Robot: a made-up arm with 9 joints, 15 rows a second.
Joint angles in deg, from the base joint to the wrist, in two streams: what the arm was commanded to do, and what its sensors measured. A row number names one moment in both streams.
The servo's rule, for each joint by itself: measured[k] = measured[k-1] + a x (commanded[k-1-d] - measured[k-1]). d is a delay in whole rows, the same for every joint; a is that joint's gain. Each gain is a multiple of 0.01, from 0.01 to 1. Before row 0 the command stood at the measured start. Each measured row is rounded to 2 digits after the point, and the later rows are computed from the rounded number. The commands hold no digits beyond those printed.
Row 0, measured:
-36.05 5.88 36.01 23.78 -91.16 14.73 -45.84 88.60 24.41
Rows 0 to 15, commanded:
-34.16 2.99 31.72 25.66 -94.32 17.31 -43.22 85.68 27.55
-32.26 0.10 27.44 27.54 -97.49 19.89 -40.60 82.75 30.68
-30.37 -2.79 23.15 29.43 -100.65 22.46 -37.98 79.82 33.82
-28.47 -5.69 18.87 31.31 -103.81 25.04 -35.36 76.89 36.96
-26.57 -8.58 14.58 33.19 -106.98 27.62 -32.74 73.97 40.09
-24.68 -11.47 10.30 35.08 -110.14 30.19 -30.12 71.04 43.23
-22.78 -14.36 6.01 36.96 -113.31 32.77 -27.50 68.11 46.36
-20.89 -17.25 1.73 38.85 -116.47 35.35 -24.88 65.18 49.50
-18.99 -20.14 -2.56 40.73 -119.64 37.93 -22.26 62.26 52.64
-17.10 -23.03 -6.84 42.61 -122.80 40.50 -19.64 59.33 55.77
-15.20 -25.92 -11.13 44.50 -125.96 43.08 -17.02 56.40 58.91
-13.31 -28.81 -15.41 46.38 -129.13 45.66 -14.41 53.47 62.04
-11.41 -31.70 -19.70 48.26 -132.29 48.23 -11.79 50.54 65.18
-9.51 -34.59 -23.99 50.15 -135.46 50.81 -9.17 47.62 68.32
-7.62 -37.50 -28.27 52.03 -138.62 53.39 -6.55 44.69 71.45
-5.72 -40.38 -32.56 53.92 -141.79 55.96 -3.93 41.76 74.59
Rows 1 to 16, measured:
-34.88 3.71 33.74 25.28 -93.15 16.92 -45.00 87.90 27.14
-33.26 1.00 30.40 27.09 -95.88 19.44 -43.59 86.66 30.22
-31.47 -1.84 26.56 28.96 -98.89 22.01 -41.79 85.02 33.35
-29.61 -4.73 22.48 30.84 -101.99 24.59 -39.73 83.07 36.49
-27.73 -7.62 18.29 32.72 -105.13 27.17 -37.49 80.89 39.62
-25.84 -10.51 14.06 34.61 -108.29 29.74 -35.13 78.53 42.76
-23.94 -13.40 9.79 36.49 -111.45 32.32 -32.69 76.03 45.89
-22.05 -16.29 5.52 38.38 -114.61 34.90 -30.19 73.43 49.03
-20.15 -19.18 1.24 40.26 -117.78 37.48 -27.65 70.75 52.17
-18.26 -22.07 -3.04 42.14 -120.94 40.05 -25.09 68.01 55.30
-16.36 -24.96 -7.33 44.03 -124.10 42.63 -22.51 65.22 58.44
-14.47 -27.85 -11.61 45.91 -127.27 45.21 -19.92 62.40 61.57
-12.57 -30.74 -15.90 47.79 -130.43 47.78 -17.32 59.55 64.71
-10.67 -33.63 -20.19 49.68 -133.60 50.36 -14.71 56.69 67.85
-8.78 -36.53 -24.47 51.56 -136.76 52.94 -12.10 53.81 70.98
-6.88 -39.42 -28.76 53.45 -139.93 55.51 -9.49 50.92 74.12
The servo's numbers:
d 0
a 0.62 0.75 0.53 0.80 0.63 0.85 0.32 0.24 0.87

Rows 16 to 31, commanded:
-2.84 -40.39 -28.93 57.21 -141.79 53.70 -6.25 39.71 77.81
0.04 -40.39 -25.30 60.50 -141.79 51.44 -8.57 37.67 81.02
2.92 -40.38 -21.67 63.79 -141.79 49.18 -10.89 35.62 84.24
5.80 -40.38 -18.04 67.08 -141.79 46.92 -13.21 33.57 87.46
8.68 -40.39 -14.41 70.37 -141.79 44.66 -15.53 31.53 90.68
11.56 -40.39 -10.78 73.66 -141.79 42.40 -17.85 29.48 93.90
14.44 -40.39 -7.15 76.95 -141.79 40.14 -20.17 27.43 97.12
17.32 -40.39 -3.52 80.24 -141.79 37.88 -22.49 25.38 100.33
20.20 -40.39 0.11 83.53 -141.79 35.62 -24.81 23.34 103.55
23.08 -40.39 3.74 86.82 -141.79 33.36 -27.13 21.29 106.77
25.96 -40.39 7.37 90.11 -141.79 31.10 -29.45 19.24 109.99
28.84 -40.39 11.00 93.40 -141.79 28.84 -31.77 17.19 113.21
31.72 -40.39 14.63 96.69 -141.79 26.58 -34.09 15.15 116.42
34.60 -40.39 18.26 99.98 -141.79 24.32 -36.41 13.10 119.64
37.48 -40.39 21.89 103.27 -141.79 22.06 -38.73 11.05 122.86
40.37 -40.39 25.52 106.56 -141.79 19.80 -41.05 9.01 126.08
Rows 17 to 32, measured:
-4.38 -40.15 -28.85 56.46 -141.10 53.97 -8.45 48.23 77.33
-1.64 -40.33 -26.97 59.69 -141.53 51.82 -8.49 45.70 80.54
1.19 -40.37 -24.16 62.97 -141.69 49.58 -9.26 43.28 83.76
4.05 -40.38 -20.92 66.26 -141.75 47.32 -10.52 40.95 86.98
6.92 -40.39 -17.47 69.55 -141.78 45.06 -12.12 38.69 90.20
9.80 -40.39 -13.92 72.84 -141.79 42.80 -13.95 36.48 93.42
12.68 -40.39 -10.33 76.13 -141.79 40.54 -15.94 34.31 96.64
15.56 -40.39 -6.72 79.42 -141.79 38.28 -18.04 32.17 99.85
18.44 -40.39 -3.10 82.71 -141.79 36.02 -20.21 30.05 103.07
21.32 -40.39 0.53 86.00 -141.79 33.76 -22.42 27.95 106.29
24.20 -40.39 4.16 89.29 -141.79 31.50 -24.67 25.86 109.51
27.08 -40.39 7.79 92.58 -141.79 29.24 -26.94 23.78 112.73
29.96 -40.39 11.42 95.87 -141.79 26.98 -29.23 21.71 115.94
32.84 -40.39 15.05 99.16 -141.79 24.72 -31.53 19.64 119.16
35.72 -40.39 18.68 102.45 -141.79 22.46 -33.83 17.58 122.38
38.60 -40.39 22.31 105.74 -141.79 20.20 -36.14 15.52 125.60

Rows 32 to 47, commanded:
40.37 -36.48 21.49 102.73 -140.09 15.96 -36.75 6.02 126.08
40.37 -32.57 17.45 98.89 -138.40 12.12 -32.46 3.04 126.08
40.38 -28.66 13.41 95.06 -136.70 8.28 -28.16 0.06 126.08
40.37 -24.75 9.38 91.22 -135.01 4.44 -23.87 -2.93 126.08
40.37 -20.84 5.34 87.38 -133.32 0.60 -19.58 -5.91 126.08
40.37 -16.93 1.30 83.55 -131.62 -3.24 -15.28 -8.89 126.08
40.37 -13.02 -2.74 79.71 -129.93 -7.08 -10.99 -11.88 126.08
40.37 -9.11 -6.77 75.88 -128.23 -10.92 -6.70 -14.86 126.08
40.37 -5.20 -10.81 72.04 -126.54 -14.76 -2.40 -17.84 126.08
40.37 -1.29 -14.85 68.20 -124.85 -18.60 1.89 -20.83 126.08
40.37 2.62 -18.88 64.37 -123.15 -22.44 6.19 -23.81 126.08
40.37 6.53 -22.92 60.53 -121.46 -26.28 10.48 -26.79 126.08
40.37 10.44 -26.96 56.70 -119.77 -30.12 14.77 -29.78 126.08
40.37 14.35 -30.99 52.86 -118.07 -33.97 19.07 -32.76 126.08
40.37 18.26 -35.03 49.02 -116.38 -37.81 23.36 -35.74 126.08
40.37 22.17 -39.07 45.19 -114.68 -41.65 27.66 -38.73 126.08
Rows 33 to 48, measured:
39.70 -37.46 21.88 103.33 -140.72 16.60 -36.34 13.24 126.02
40.12 -33.79 19.53 99.78 -139.26 12.79 -35.10 10.79 126.07
40.28 -29.94 16.29 96.00 -137.65 8.96 -32.88 8.21 126.08
40.34 -26.05 12.63 92.18 -135.99 5.12 -30.00 5.54 126.08
40.36 -22.14 8.77 88.34 -134.31 1.28 -26.67 2.79 126.08
40.37 -18.23 4.81 84.51 -132.62 -2.56 -23.03 -0.01 126.08
40.37 -14.32 0.81 80.67 -130.93 -6.40 -19.18 -2.86 126.08
40.37 -10.41 -3.21 76.84 -129.23 -10.24 -15.19 -5.74 126.08
40.37 -6.50 -7.24 73.00 -127.54 -14.08 -11.10 -8.64 126.08
40.37 -2.59 -11.27 69.16 -125.85 -17.92 -6.94 -11.57 126.08
40.37 1.32 -15.30 65.33 -124.15 -21.76 -2.74 -14.51 126.08
40.37 5.23 -19.34 61.49 -122.46 -25.60 1.49 -17.46 126.08
40.37 9.14 -23.38 57.66 -120.77 -29.44 5.74 -20.42 126.08
40.37 13.05 -27.41 53.82 -119.07 -33.29 10.01 -23.38 126.08
40.37 16.96 -31.45 49.98 -117.38 -37.13 14.28 -26.35 126.08
40.37 20.87 -35.49 46.15 -115.68 -40.97 18.56 -29.32 126.08

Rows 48 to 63, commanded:
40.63 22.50 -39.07 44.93 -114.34 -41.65 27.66 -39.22 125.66
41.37 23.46 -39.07 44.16 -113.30 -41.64 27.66 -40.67 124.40
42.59 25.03 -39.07 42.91 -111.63 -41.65 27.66 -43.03 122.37
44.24 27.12 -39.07 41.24 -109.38 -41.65 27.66 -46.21 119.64
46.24 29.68 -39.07 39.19 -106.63 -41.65 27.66 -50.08 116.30
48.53 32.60 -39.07 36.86 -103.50 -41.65 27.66 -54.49 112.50
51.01 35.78 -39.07 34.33 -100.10 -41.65 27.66 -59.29 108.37
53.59 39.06 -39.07 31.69 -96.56 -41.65 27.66 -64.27 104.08
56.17 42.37 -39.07 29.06 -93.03 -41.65 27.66 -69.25 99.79
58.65 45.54 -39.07 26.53 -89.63 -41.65 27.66 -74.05 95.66
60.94 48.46 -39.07 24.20 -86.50 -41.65 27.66 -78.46 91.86
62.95 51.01 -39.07 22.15 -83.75 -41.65 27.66 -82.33 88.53
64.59 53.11 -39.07 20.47 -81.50 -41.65 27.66 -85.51 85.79
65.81 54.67 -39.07 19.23 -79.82 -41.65 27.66 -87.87 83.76
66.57 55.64 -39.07 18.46 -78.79 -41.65 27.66 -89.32 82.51
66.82 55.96 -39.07 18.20 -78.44 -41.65 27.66 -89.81 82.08
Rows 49 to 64, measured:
40.53 22.09 -37.39 45.17 -114.84 -41.55 21.47 -31.70 125.71
41.05 23.12 -38.28 44.36 -113.87 -41.63 23.45 -33.85 124.57
42.00 24.55 -38.70 43.20 -112.46 -41.65 24.80 -36.05 122.66
43.39 26.48 -38.90 41.63 -110.52 -41.65 25.72 -38.49 120.03
45.16 28.88 -38.99 39.68 -108.07 -41.65 26.34 -41.27 116.78
47.25 31.67 -39.03 37.42 -105.19 -41.65 26.76 -44.44 113.06
49.58 34.75 -39.05 34.95 -101.98 -41.65 27.05 -48.00 108.98
52.07 37.98 -39.06 32.34 -98.57 -41.65 27.25 -51.90 104.72
54.61 41.27 -39.07 29.72 -95.08 -41.65 27.38 -56.06 100.43
57.11 44.47 -39.07 27.17 -91.65 -41.65 27.47 -60.38 96.28
59.48 47.46 -39.07 24.79 -88.41 -41.65 27.53 -64.72 92.43
61.63 50.12 -39.07 22.68 -85.47 -41.65 27.57 -68.95 89.04
63.47 52.36 -39.07 20.91 -82.97 -41.65 27.60 -72.92 86.21
64.92 54.09 -39.07 19.57 -80.99 -41.65 27.62 -76.51 84.08
65.94 55.25 -39.07 18.68 -79.60 -41.65 27.63 -79.58 82.71
66.49 55.78 -39.07 18.30 -78.87 -41.65 27.64 -82.04 82.16

